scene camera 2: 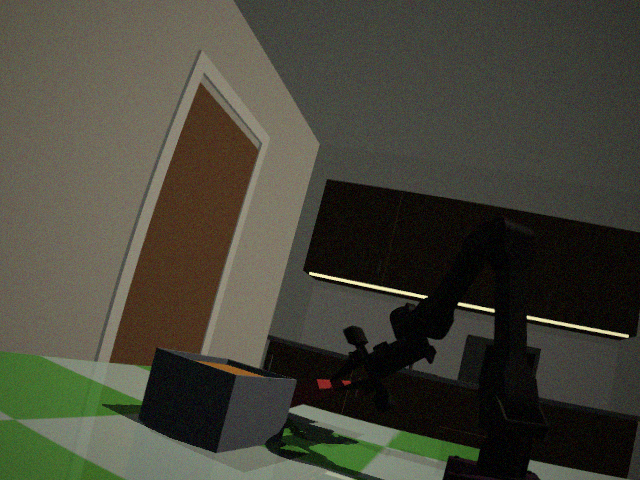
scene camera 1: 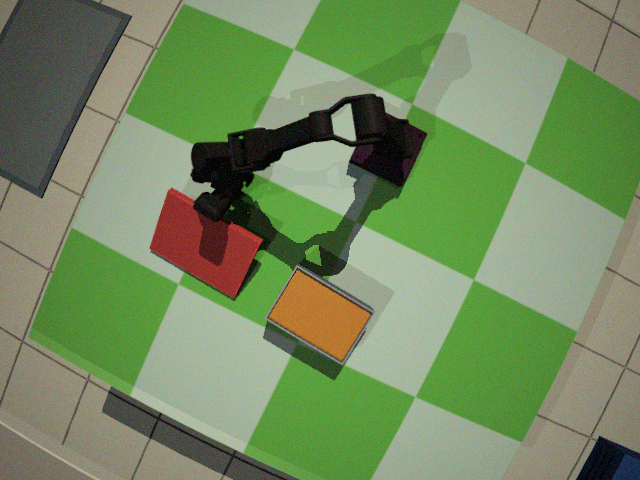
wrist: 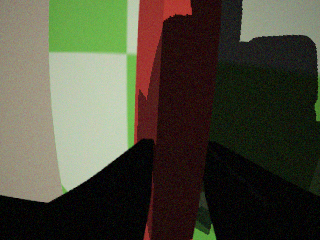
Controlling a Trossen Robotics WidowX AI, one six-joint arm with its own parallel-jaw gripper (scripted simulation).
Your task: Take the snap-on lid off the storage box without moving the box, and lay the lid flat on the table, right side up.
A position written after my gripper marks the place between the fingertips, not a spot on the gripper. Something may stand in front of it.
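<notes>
My gripper: [scene camera 2: 333, 385], [scene camera 1: 213, 217], [wrist: 177, 151]. Red lid [scene camera 1: 220, 253]. Grey storage box [scene camera 2: 220, 404], out of frame in the wrist view.
</notes>
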